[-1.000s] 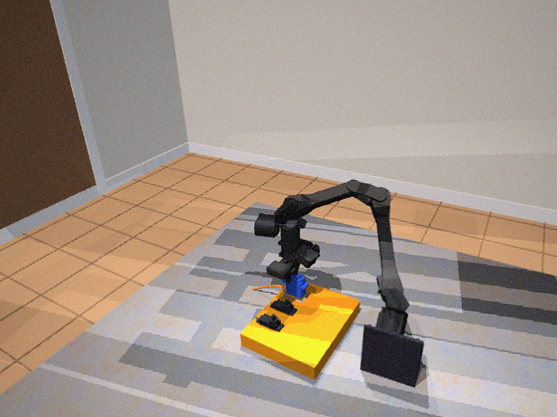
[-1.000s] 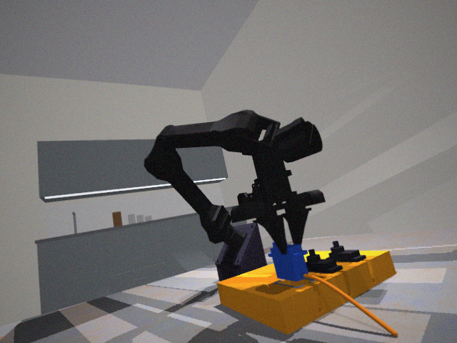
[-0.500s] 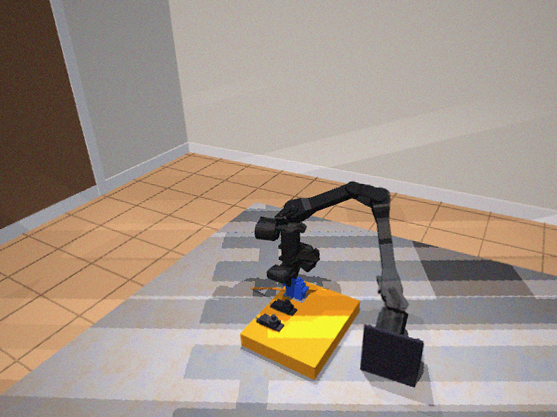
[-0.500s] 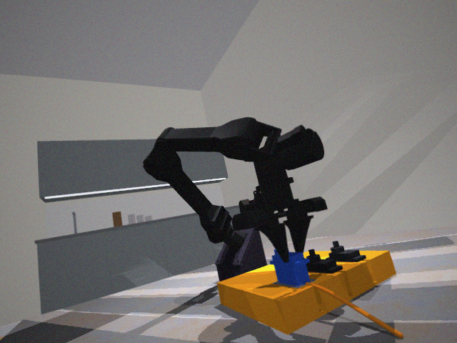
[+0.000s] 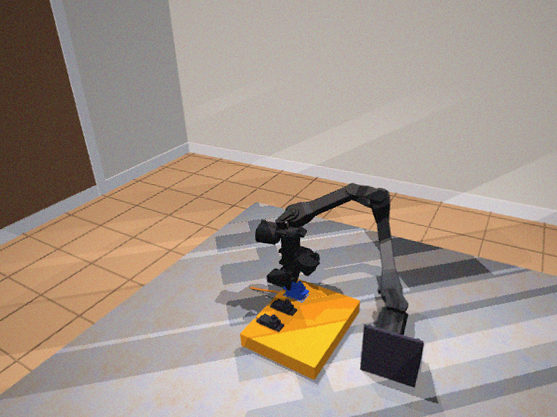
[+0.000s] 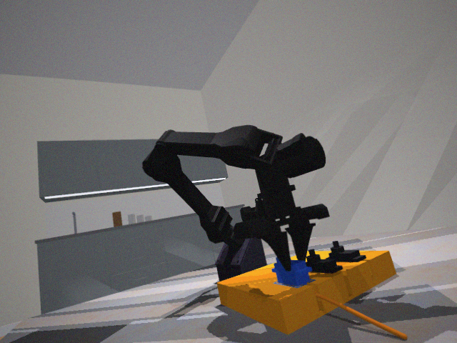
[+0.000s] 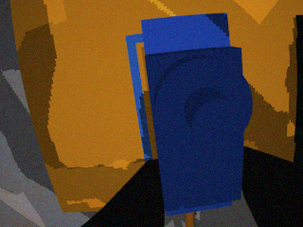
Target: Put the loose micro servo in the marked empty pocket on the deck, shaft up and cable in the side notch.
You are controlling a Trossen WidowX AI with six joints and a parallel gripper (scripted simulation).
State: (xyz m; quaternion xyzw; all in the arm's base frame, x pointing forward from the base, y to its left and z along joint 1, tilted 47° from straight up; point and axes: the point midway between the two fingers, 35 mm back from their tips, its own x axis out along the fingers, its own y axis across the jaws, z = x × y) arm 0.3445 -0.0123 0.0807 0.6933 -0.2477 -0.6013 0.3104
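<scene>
Right now my gripper tip is 13 cm past the orange deck, 7 cm to the right of it and 5 cm above it.
</scene>
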